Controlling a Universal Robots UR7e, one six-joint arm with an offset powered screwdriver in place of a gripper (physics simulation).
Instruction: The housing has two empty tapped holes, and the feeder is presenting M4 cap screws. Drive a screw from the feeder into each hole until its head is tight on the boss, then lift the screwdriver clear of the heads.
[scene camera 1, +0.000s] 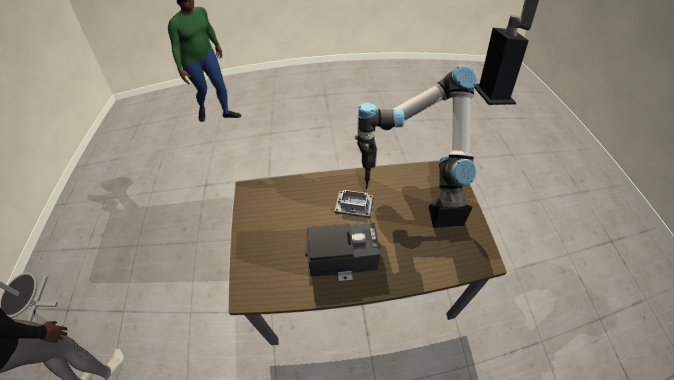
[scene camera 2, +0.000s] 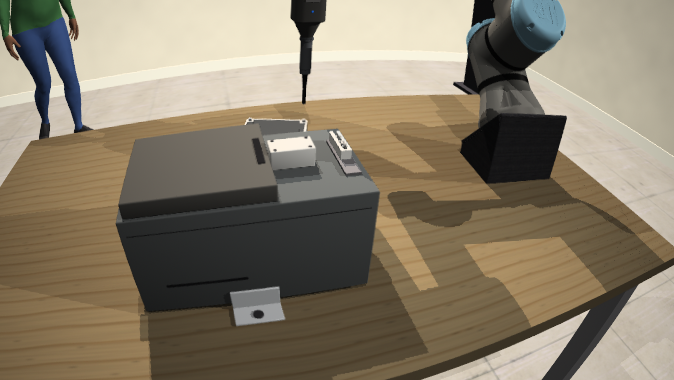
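The screwdriver (scene camera 1: 367, 187) (scene camera 2: 304, 102) hangs upright with its bit tip in the air above the back right corner of the housing. The bit tip looks dark and bare, with no screw visible on it. The grey housing (scene camera 1: 354, 205) (scene camera 2: 276, 125) is open-topped and lies behind the feeder; in scene camera 2 the feeder hides most of it. Small dark dots show at its rear corners, but the screw heads and tapped holes are too small to tell apart. The dark feeder (scene camera 1: 327, 241) (scene camera 2: 250, 245) stands on the table, with a pale block and a narrow pale rail on its top right.
The arm's black base block (scene camera 1: 450, 216) (scene camera 2: 525, 147) stands at the right of the wooden table (scene camera 1: 270, 295) (scene camera 2: 65, 330). A small metal bracket (scene camera 1: 345, 276) (scene camera 2: 257, 306) sits at the feeder's front. A person in green (scene camera 1: 192, 40) (scene camera 2: 35, 12) stands behind the table at left.
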